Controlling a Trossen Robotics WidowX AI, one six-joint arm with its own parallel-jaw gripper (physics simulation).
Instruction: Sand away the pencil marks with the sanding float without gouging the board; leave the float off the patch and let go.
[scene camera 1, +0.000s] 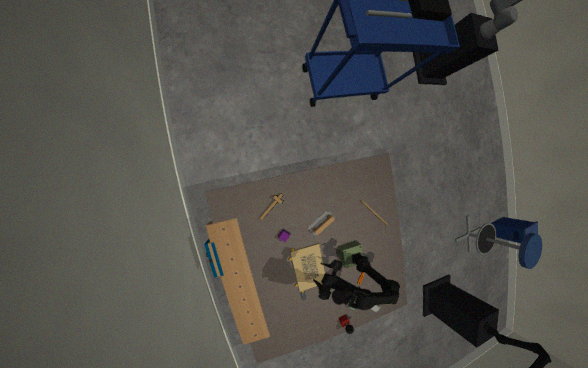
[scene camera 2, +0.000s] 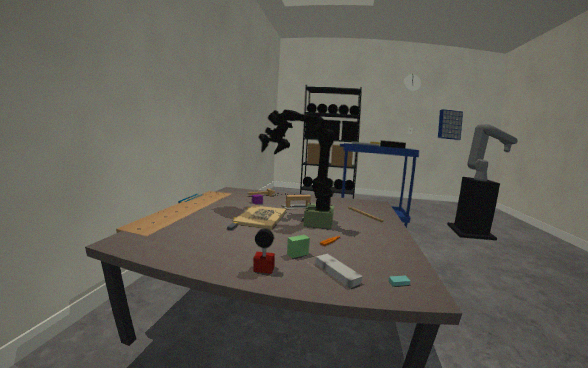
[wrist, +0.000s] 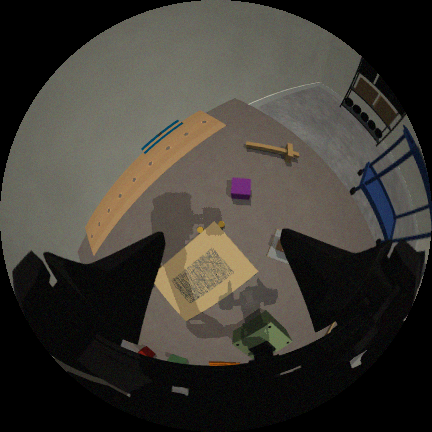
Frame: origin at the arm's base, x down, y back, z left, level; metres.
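Seen in the pictures: gripper, between the fingertips: (scene camera 1: 317, 271) (scene camera 2: 268, 153) (wrist: 223, 236); arm's base, origin of its link: (scene camera 1: 356, 257) (scene camera 2: 323, 209) (wrist: 262, 348).
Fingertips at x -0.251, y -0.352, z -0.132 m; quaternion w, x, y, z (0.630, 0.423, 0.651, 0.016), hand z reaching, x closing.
Offsets run from my fingertips to a thing's top centre.
The sanding float @(dx +0.257, dy +0.159, dz -0.136 m) (scene camera 1: 321, 223) (scene camera 2: 298, 198) has a wooden handle on a grey plate and rests on the table behind the board; in the wrist view the float (wrist: 273, 247) is partly hidden by the right finger. The pale board @(dx +0.314, dy +0.030, dz +0.153 m) (scene camera 1: 296, 265) (scene camera 2: 244, 217) (wrist: 242, 268) lies flat, with small yellow knobs at its edge. A dense patch of dark pencil marks (scene camera 1: 309, 265) (scene camera 2: 265, 214) (wrist: 210, 272) covers its middle. My gripper (scene camera 1: 319, 273) (scene camera 2: 270, 150) (wrist: 223, 236) is open and empty, high above the table near the board.
A long plank with holes (scene camera 1: 237, 280) (scene camera 2: 175, 212) (wrist: 150, 164) lies left. A purple cube @(dx +0.282, dy -0.106, dz -0.113 m) (scene camera 1: 284, 235) (scene camera 2: 257, 199) (wrist: 241, 188) and wooden cross-shaped tool @(dx +0.287, dy -0.155, dz -0.311 m) (scene camera 1: 271, 206) (wrist: 270, 148) lie behind. A red block (scene camera 2: 264, 263) with a black ball, green block @(dx +0.264, dy +0.317, dz +0.507 m) (scene camera 2: 298, 246) and grey bar @(dx +0.304, dy +0.474, dz +0.602 m) (scene camera 2: 338, 270) are in front.
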